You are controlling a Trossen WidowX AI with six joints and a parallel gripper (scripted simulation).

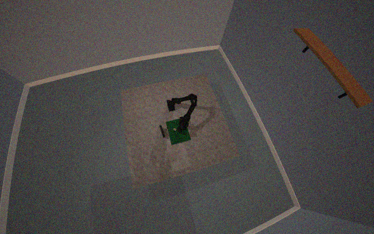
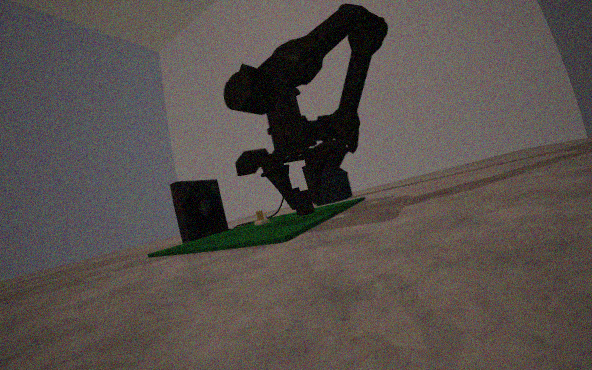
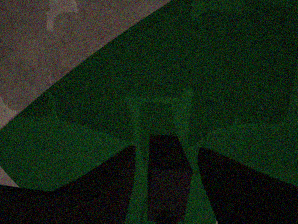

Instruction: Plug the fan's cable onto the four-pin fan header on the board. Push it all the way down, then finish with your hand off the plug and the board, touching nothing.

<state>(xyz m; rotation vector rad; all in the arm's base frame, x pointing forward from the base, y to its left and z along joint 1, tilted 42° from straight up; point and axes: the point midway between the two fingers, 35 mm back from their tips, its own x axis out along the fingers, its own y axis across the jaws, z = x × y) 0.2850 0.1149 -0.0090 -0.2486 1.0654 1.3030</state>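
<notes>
Right now my gripper tip is 90 mm to the left of the four-pin fan header, 20 mm short of it and 20 mm above it. Round my gripper tip: fan plug 10 mm to the right, 10 mm behind, 10 mm above; green board 50 mm to the right, 40 mm ahead, 30 mm below; black fan 230 mm to the right, 40 mm above, 30 mm ahead.
</notes>
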